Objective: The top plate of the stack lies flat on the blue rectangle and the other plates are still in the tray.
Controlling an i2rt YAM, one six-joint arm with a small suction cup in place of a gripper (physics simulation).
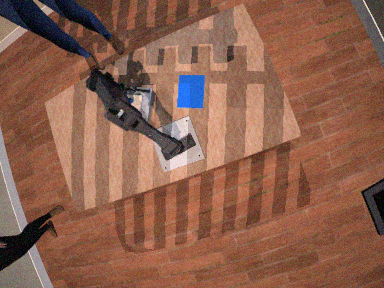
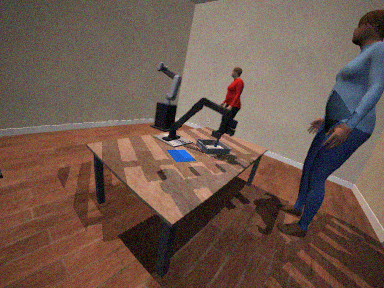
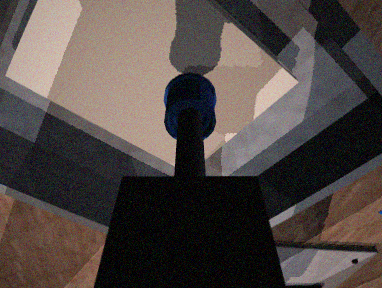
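Pixels of known places: hand, its tool point: (image 1: pixel 131 101) (image 2: pixel 215 146) (image 3: pixel 190 97); arm's base, origin of its link: (image 1: pixel 178 147) (image 2: pixel 171 138).
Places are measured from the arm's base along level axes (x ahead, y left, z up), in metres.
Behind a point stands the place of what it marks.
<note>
A grey tray (image 1: pixel 150 97) @[x 0.330, y 0.002, z 0.037 m] (image 2: pixel 207 148) @[x 0.371, y -0.024, z 0.037 m] (image 3: pixel 247 137) @[x 0.322, y 0.071, z -0.009 m] stands on the wooden table (image 1: pixel 254 114) @[x -0.039, y -0.466, z -0.012 m] (image 2: pixel 142 177) @[x 0.289, y -0.623, z -0.012 m], left of the blue rectangle (image 1: pixel 191 91) @[x 0.252, y -0.220, z -0.012 m] (image 2: pixel 180 155) @[x 0.257, y -0.224, z -0.011 m]. The stack's pale top plate (image 1: pixel 137 101) @[x 0.366, y 0.093, z 0.007 m] (image 2: pixel 216 147) @[x 0.382, y 0.160, z 0.006 m] (image 3: pixel 118 71) @[x 0.386, y 0.163, z 0.007 m] lies flat in the tray. My blue suction cup (image 1: pixel 131 100) (image 2: pixel 216 144) (image 3: pixel 190 103) points down over the plate's middle, very close to it, with its shadow right at the cup's tip. I cannot tell whether it touches. Nothing hangs from the cup. The blue rectangle is bare.
The arm's white base plate (image 1: pixel 178 164) @[x -0.086, y 0.045, z 0.002 m] (image 2: pixel 182 141) @[x 0.105, y 0.025, z -0.003 m] sits near the table's edge beside the tray. A second robot arm on a black pedestal (image 2: pixel 165 114) stands behind the table. A person in red (image 2: pixel 234 91) and a person in blue (image 2: pixel 319 160) (image 1: pixel 74 17) stand nearby.
</note>
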